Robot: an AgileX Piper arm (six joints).
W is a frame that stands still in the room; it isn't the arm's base.
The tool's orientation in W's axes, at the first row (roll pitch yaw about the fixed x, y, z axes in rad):
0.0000, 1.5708, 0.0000
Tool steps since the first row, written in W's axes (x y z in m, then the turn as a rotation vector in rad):
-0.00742, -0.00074, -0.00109, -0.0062, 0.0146, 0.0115
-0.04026, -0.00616, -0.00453, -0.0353, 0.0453, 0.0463
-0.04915, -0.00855, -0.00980, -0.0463, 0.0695, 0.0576
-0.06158, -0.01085, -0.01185, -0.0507, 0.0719, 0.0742
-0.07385, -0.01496, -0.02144, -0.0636, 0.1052, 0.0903
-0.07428, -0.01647, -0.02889, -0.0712, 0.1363, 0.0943
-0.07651, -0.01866, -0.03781, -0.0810, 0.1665, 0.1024
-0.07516, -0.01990, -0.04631, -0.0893, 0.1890, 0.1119
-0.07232, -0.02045, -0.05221, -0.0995, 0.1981, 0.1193
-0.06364, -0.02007, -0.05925, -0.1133, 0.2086, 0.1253
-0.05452, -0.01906, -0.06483, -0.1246, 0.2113, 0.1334
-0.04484, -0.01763, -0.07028, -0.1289, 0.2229, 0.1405
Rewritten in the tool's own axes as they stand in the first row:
0.00109, -0.00074, -0.00742, -0.0115, 0.0146, -0.0062
0.00453, -0.00616, -0.04026, -0.0463, 0.0453, -0.0353
0.00980, -0.00855, -0.04915, -0.0576, 0.0695, -0.0463
0.01185, -0.01085, -0.06158, -0.0742, 0.0719, -0.0507
0.02144, -0.01496, -0.07385, -0.0903, 0.1052, -0.0636
0.02889, -0.01647, -0.07428, -0.0943, 0.1363, -0.0712
0.03781, -0.01866, -0.07651, -0.1024, 0.1665, -0.0810
0.04631, -0.01990, -0.07516, -0.1119, 0.1890, -0.0893
0.05221, -0.02045, -0.07232, -0.1193, 0.1981, -0.0995
0.05925, -0.02007, -0.06364, -0.1253, 0.2086, -0.1133
0.06483, -0.01906, -0.05452, -0.1334, 0.2113, -0.1246
0.07028, -0.01763, -0.04484, -0.1405, 0.2229, -0.1289

